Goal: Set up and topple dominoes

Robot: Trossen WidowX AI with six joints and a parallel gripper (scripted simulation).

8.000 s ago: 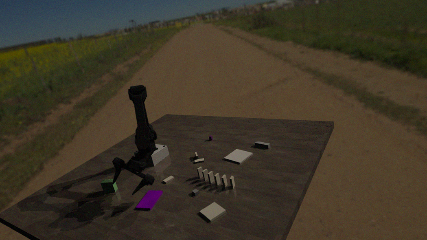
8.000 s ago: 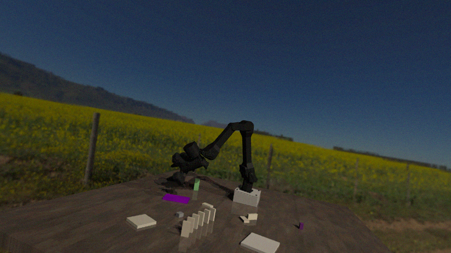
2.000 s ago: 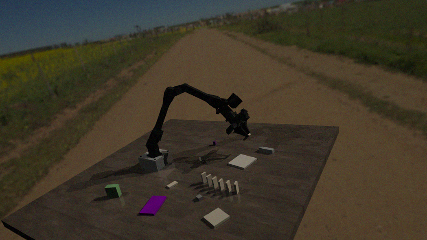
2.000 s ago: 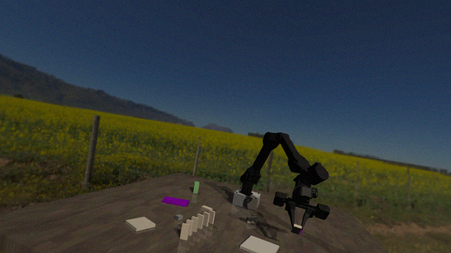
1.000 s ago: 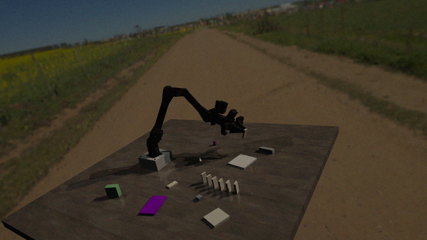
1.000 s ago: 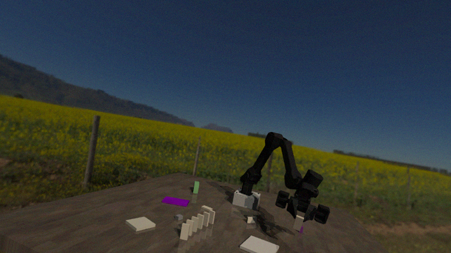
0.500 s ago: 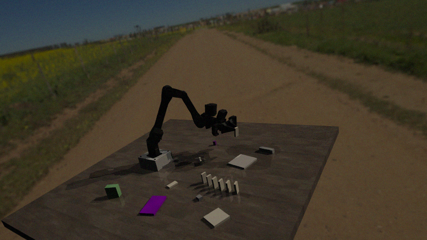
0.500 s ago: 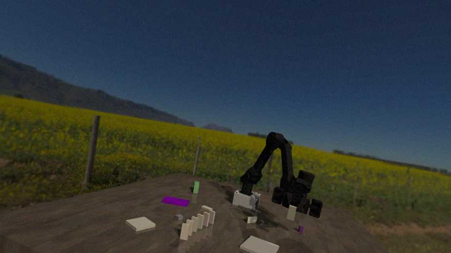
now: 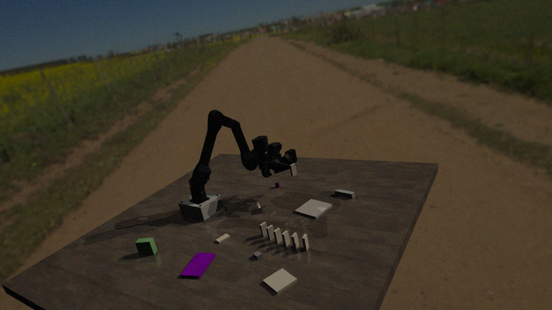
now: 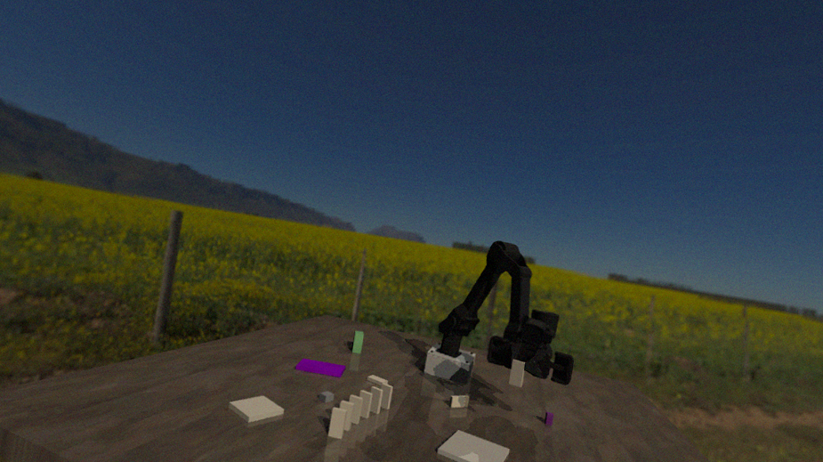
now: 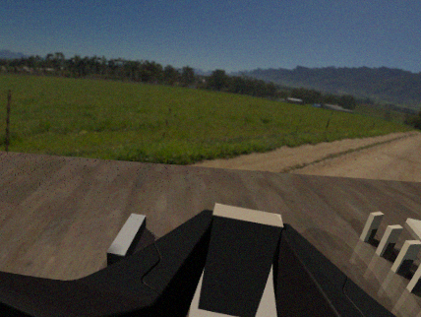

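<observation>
The white flat plate is 150 mm below my gripper tip, 100 mm ahead of it and 40 mm to the right of it. Round my gripper tip: small purple cube (180 mm behind, 150 mm below, 70 mm to the left); small grey cube (380 mm to the right, 150 mm below, 120 mm ahead); purple flat tile (510 mm to the right, 150 mm below, 40 mm behind).
</observation>
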